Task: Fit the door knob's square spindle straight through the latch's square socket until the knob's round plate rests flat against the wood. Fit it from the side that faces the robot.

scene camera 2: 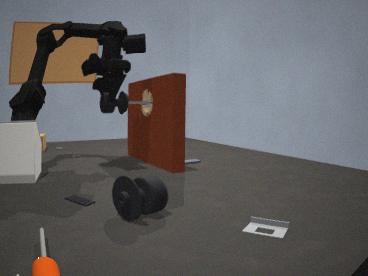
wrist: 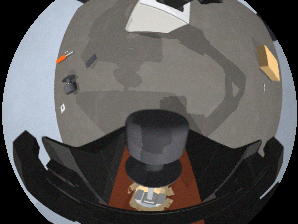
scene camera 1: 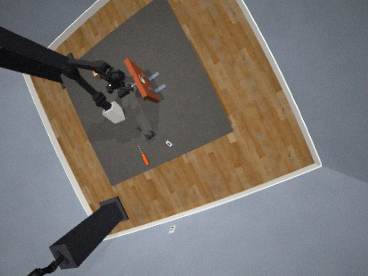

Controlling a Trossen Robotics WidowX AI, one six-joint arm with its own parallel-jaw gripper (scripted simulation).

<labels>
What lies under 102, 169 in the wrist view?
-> My gripper.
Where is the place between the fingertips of my gripper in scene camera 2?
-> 108, 105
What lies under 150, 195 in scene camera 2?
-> A dark spool-shaped knob.
</labels>
